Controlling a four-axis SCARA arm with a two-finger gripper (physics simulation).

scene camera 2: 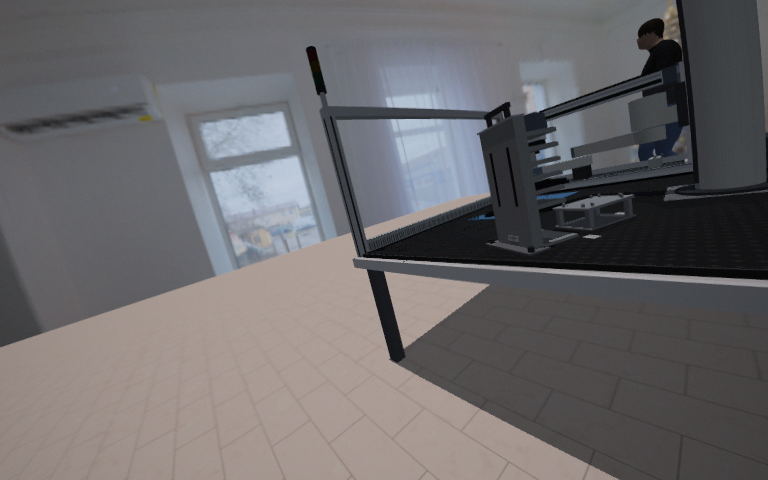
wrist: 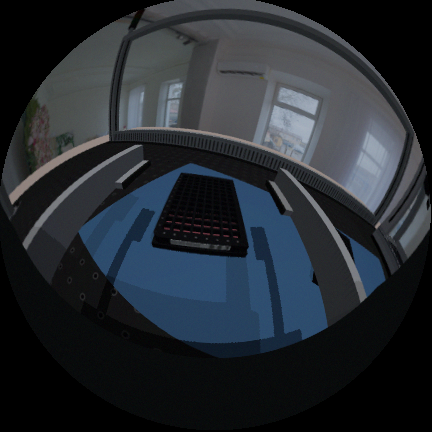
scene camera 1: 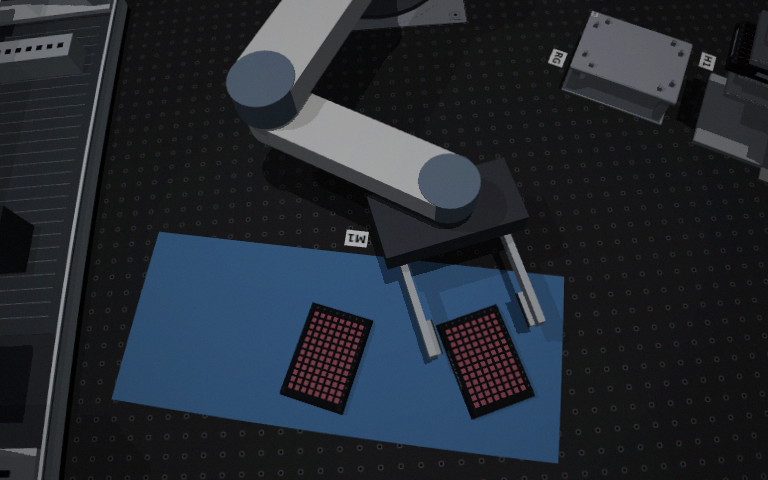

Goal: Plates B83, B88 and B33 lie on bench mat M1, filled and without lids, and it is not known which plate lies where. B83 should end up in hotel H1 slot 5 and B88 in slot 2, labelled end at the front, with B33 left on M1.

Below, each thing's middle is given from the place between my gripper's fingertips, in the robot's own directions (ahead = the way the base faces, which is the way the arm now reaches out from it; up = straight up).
Now: hand 42 cm past the grey stand RG (scene camera 1: 635,58), 28 cm to the right of it and 1 cm above it. Also, from my hand: hotel H1 (scene camera 2: 523,221): 50 cm to the left, 29 cm behind, 9 cm above.
